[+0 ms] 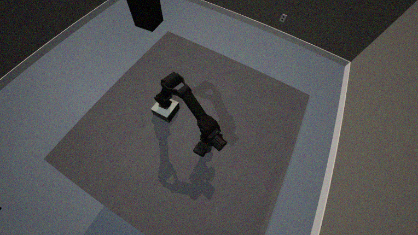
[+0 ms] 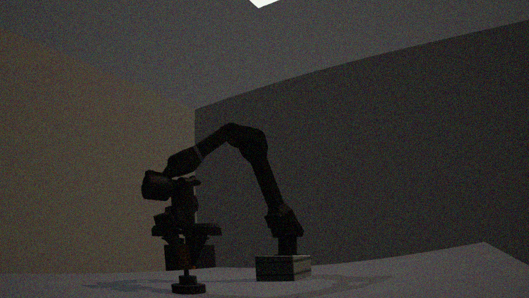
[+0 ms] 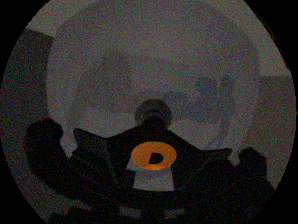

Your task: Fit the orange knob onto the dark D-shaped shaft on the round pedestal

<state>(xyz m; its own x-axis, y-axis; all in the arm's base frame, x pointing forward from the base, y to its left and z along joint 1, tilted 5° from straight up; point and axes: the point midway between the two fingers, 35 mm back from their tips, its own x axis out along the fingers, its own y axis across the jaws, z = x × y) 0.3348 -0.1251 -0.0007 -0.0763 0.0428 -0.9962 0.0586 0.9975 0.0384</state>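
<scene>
My gripper tip is 2 cm below the orange knob. The rest, counted from my gripper tip: round pedestal: 4 cm below.
</scene>
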